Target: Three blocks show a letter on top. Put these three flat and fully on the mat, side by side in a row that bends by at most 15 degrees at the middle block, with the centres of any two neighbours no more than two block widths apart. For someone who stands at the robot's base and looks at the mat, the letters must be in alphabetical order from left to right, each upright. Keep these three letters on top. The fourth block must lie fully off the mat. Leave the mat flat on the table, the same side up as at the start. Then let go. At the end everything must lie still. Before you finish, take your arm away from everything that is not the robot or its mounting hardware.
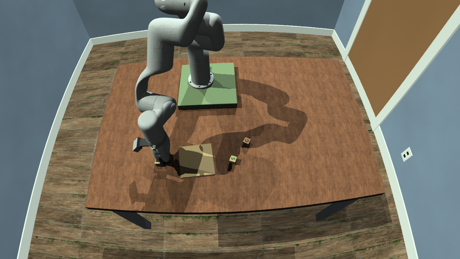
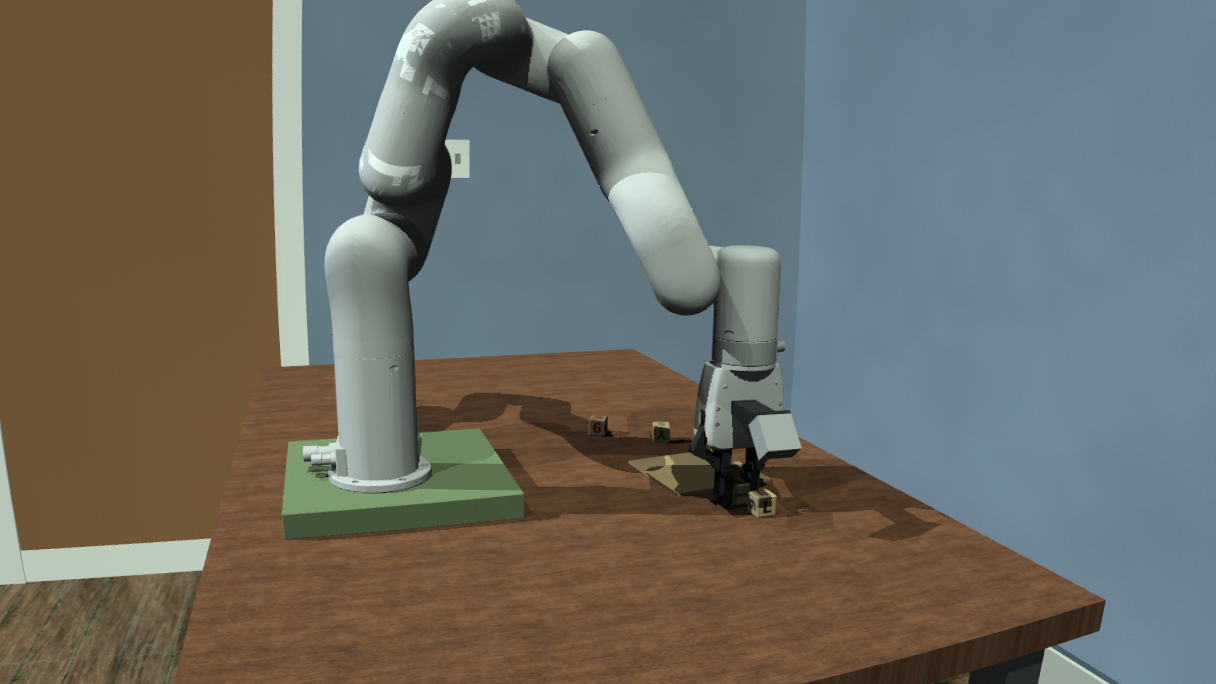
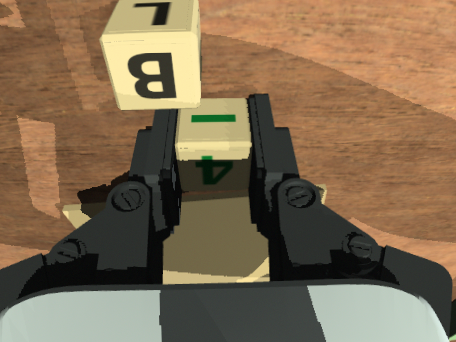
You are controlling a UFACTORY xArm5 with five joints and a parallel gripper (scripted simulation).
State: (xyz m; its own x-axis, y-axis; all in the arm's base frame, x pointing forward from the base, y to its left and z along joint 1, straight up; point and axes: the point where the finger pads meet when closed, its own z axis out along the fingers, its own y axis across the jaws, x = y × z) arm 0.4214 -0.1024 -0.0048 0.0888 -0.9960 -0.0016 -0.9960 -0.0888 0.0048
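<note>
The cream block lies 10 mm below my hand. Also, from my hand: tan mat (120 mm to the left, 20 mm below).
</note>
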